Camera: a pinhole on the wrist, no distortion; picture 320 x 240 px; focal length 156.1 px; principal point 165.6 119.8 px. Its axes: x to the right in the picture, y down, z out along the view. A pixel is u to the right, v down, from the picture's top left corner.
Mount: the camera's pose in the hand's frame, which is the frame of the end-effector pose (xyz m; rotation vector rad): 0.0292 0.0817 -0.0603 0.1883 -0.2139 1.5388
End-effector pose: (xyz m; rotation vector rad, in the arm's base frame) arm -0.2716 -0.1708 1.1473 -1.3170 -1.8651 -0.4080
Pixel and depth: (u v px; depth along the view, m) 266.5 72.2 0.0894
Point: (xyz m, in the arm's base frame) -0.1944 -0.0618 1.1434
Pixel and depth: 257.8 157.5 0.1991
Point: -0.2060 -0.0189 1.0044
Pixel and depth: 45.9 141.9 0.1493
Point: -0.3545 -0.1602 1.1270
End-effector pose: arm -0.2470 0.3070 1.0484 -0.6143 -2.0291 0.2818
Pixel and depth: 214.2 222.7 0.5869
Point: -0.5311 0.2414 0.4457
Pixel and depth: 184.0 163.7 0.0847
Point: -0.2474 0.3699 1.0086
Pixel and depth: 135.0 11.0 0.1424
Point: -0.3549 0.3906 1.0976
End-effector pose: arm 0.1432 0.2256 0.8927 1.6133 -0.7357 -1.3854
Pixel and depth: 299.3 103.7 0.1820
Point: 0.0198 0.0644 1.0333
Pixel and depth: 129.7 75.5 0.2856
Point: -0.0356 0.1161 0.7926
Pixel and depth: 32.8 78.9 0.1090
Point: 0.1296 0.1908 0.8353
